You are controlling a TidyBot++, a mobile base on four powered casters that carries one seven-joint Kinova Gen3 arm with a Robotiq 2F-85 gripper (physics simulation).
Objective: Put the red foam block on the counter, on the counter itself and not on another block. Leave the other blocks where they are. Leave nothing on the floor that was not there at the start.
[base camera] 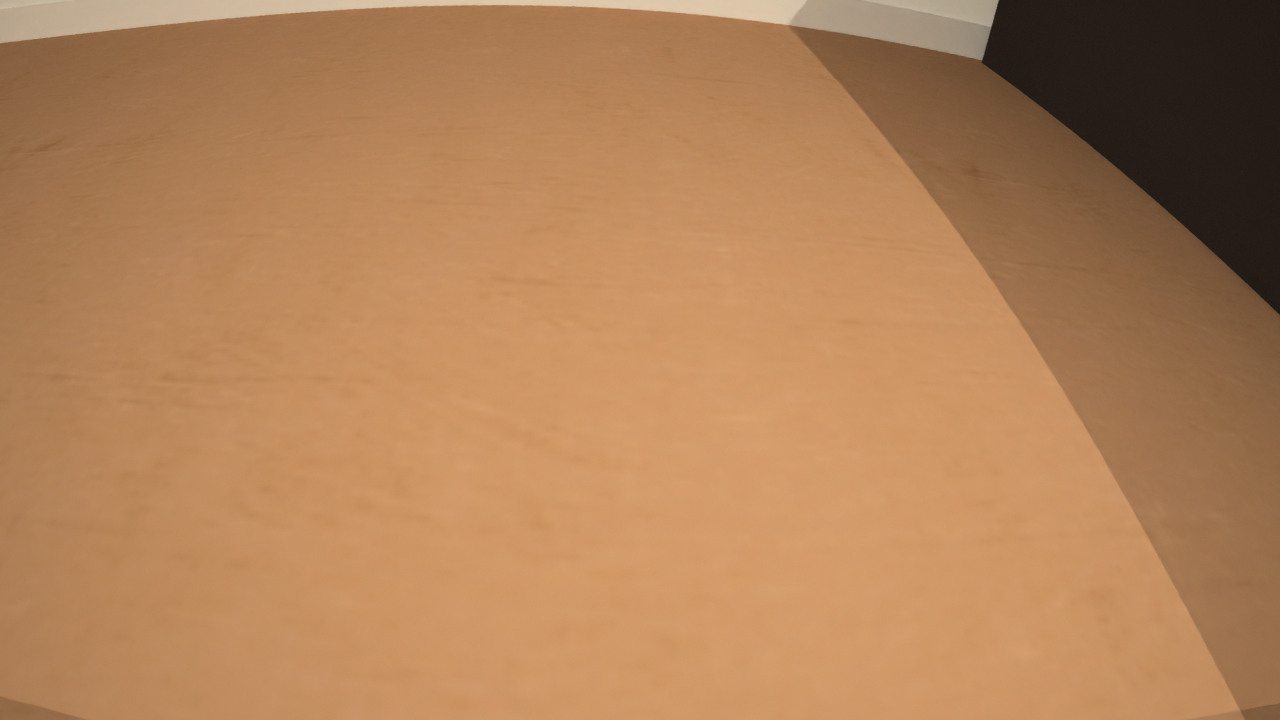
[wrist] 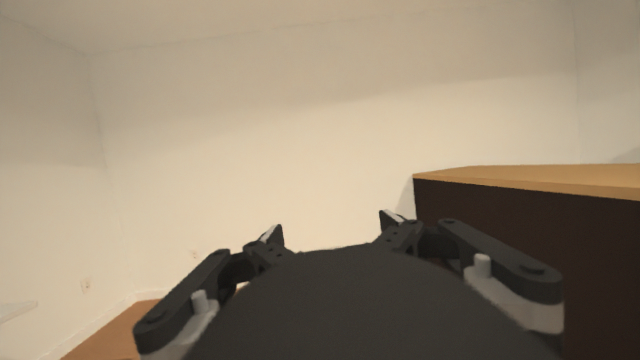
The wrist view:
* my gripper: 331,228
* dark cabinet: 571,217
